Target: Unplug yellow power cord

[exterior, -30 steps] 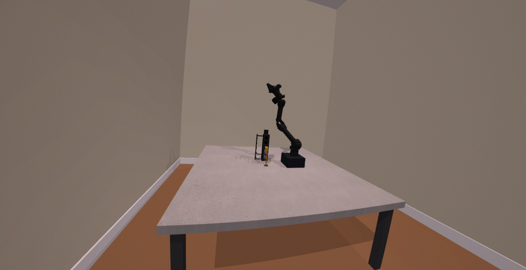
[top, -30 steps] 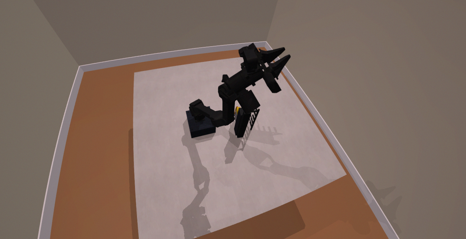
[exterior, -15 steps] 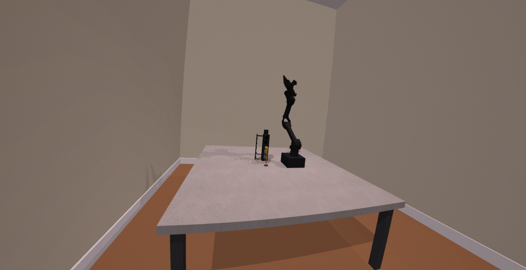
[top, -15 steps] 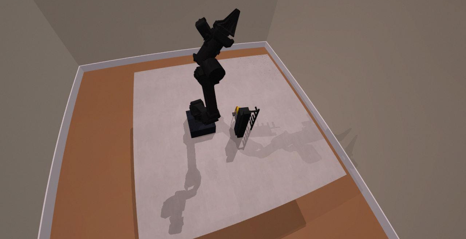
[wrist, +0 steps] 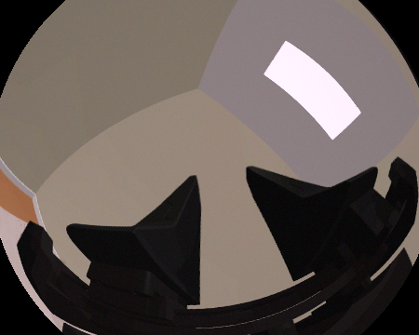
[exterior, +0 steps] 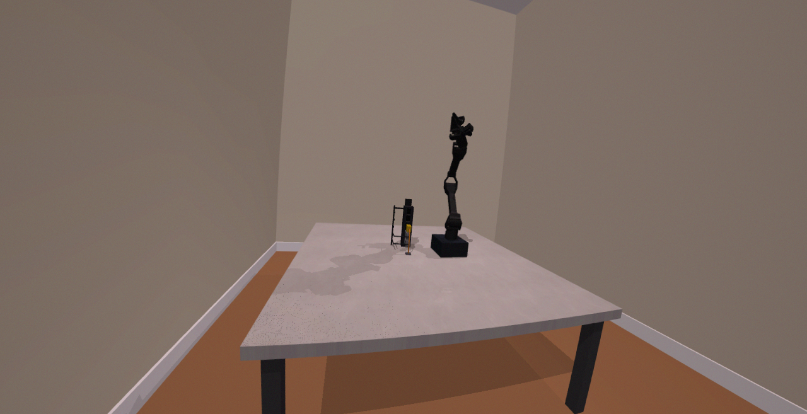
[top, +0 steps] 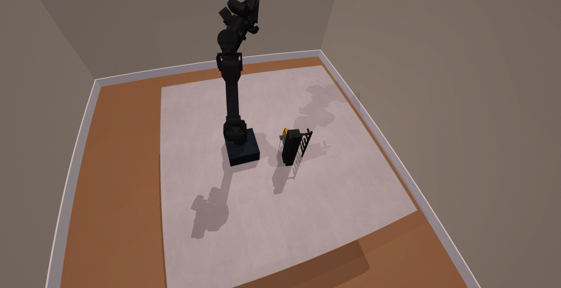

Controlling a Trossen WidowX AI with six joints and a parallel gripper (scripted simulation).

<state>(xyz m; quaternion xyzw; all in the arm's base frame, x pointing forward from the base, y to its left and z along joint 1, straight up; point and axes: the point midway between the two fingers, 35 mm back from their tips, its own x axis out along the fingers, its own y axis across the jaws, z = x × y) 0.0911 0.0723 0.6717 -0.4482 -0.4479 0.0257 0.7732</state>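
Right now the yellow plug is 640 mm below my gripper tip, 160 mm to the right of it and 150 mm ahead of it.
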